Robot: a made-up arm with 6 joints.
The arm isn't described. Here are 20 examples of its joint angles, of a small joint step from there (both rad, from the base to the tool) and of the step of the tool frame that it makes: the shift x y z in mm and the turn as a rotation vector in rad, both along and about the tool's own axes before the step.
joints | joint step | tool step
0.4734 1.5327 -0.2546 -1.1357 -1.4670 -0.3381 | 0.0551 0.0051 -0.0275 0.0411 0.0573 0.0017 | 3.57 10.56 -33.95 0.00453 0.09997 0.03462
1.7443 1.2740 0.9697 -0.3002 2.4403 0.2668 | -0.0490 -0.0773 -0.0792 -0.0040 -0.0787 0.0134 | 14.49 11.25 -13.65 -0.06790 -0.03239 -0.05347
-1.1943 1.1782 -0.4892 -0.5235 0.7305 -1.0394 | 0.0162 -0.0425 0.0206 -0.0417 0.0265 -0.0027 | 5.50 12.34 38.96 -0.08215 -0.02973 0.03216
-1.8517 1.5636 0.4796 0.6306 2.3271 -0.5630 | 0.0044 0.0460 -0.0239 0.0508 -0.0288 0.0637 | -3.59 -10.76 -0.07 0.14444 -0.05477 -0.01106
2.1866 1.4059 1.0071 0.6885 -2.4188 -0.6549 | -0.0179 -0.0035 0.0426 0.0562 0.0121 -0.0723 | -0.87 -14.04 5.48 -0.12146 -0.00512 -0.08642
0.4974 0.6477 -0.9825 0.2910 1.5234 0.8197 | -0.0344 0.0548 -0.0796 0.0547 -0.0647 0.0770 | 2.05 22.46 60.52 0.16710 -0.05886 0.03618
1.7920 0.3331 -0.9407 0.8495 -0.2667 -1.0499 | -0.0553 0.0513 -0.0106 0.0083 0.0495 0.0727 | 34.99 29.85 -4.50 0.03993 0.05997 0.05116
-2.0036 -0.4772 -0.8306 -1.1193 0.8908 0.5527 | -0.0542 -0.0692 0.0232 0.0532 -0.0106 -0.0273 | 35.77 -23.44 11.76 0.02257 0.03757 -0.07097
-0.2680 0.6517 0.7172 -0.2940 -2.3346 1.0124 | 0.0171 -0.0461 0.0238 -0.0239 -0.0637 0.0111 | 41.57 0.40 25.24 0.01501 -0.09227 -0.02829
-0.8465 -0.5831 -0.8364 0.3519 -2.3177 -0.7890 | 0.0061 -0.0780 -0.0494 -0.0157 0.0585 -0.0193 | 6.21 -21.19 5.49 0.05938 0.00596 0.10781
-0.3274 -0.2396 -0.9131 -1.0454 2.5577 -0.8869 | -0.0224 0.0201 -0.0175 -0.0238 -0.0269 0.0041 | -1.93 0.68 -3.05 -0.02341 -0.01291 -0.01312
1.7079 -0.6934 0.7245 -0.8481 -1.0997 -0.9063 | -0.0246 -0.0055 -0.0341 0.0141 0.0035 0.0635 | 6.80 33.91 -1.55 0.06874 0.00107 0.05681
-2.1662 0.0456 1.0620 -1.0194 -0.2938 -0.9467 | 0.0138 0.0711 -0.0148 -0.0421 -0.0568 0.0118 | 12.47 19.05 -18.21 0.01143 0.02522 0.00896
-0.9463 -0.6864 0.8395 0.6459 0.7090 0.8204 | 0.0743 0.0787 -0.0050 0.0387 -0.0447 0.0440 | 55.19 -19.77 70.51 0.09241 -0.14935 -0.07337
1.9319 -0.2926 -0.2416 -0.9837 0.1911 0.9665 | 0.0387 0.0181 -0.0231 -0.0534 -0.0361 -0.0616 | -29.34 2.51 9.48 -0.05182 -0.00614 0.06096
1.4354 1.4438 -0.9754 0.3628 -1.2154 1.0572 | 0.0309 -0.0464 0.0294 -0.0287 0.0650 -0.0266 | -36.72 25.75 -2.13 0.02832 0.08054 0.02528
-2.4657 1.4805 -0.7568 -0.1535 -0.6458 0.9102 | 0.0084 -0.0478 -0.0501 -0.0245 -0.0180 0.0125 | -34.10 27.65 -32.97 0.02533 0.06542 0.04845
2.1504 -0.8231 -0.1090 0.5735 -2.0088 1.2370 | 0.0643 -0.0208 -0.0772 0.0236 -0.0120 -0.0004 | 10.67 -11.43 -2.58 -0.00817 0.00878 -0.03321
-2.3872 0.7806 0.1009 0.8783 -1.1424 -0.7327 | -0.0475 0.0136 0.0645 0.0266 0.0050 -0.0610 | -1.55 -42.28 -3.88 -0.04599 0.04603 -0.12216
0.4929 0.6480 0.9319 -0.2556 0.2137 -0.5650 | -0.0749 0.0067 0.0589 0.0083 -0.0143 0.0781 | -26.99 11.40 23.09 0.01589 -0.05621 -0.09687
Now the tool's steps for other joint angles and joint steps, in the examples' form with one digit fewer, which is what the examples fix.
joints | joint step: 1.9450 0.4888 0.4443 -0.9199 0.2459 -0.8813 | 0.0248 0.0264 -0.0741 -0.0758 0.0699 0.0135
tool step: 36.5 31.4 -2.9 0.0311 -0.0835 0.1678
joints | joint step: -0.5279 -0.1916 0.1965 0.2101 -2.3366 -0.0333 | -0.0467 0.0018 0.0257 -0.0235 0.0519 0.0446
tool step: -3.9 16.1 12.0 0.0910 0.0100 0.0499
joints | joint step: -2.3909 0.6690 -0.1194 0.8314 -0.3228 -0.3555 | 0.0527 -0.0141 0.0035 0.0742 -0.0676 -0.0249
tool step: 0.0 -21.2 -6.7 -0.0121 0.0267 -0.0826
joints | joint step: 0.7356 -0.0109 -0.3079 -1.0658 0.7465 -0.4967 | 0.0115 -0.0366 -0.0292 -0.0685 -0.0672 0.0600
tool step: 4.7 34.5 23.3 -0.0174 -0.0687 0.0262
